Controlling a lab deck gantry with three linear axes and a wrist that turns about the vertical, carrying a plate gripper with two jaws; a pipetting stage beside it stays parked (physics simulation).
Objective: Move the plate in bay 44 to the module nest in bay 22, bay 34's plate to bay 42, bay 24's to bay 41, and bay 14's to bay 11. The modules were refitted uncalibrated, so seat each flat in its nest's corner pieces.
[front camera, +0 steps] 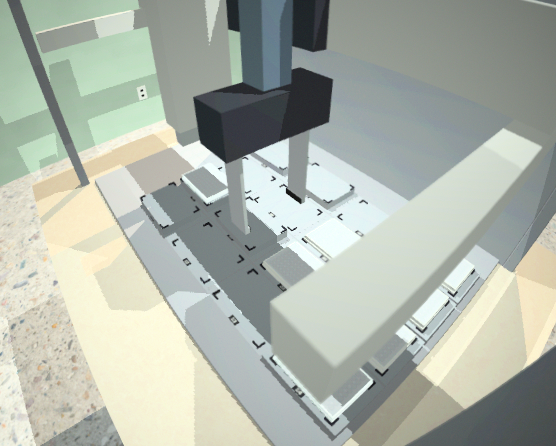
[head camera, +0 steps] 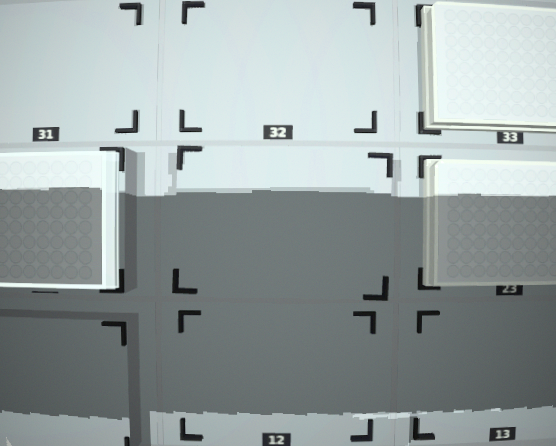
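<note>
The bay 44 plate, bay 34 plate, bay 24 plate and bay 14 plate sit in a line along the right edge, partly behind the beam. The bay 22 module nest holds no plate; its corner pieces look turned slightly clockwise in the head view. The bay 11 nest, bay 42 nest and bay 41 nest hold no plate where they show. My gripper is open and empty, its jaws apart over the bay 22 area.
Other plates sit in bay 21, bay 23 and bay 33. A thick pale beam crosses the front view. Labels 31, 32, 12 and 13 show in the head view.
</note>
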